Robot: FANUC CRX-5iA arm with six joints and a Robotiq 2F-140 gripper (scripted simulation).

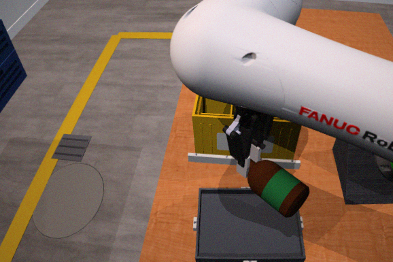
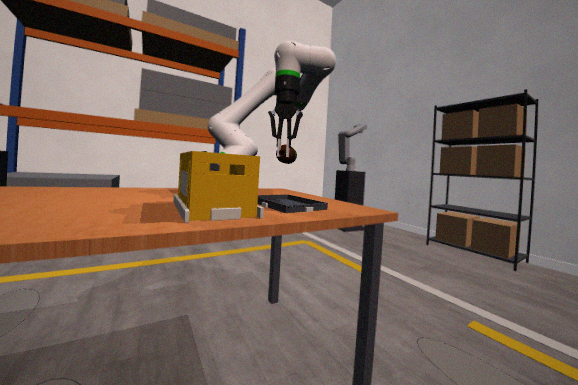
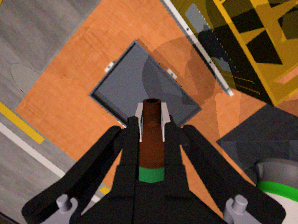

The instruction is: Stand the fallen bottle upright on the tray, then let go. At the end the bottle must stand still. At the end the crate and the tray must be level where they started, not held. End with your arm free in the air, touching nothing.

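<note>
The bottle is 50 mm behind my hand, 30 mm to the left of it and 20 mm below it. Also, from my hand: yellow crate (30 mm ahead, 250 mm to the right, 140 mm below); then tray (20 mm behind, 40 mm to the left, 210 mm below).
</note>
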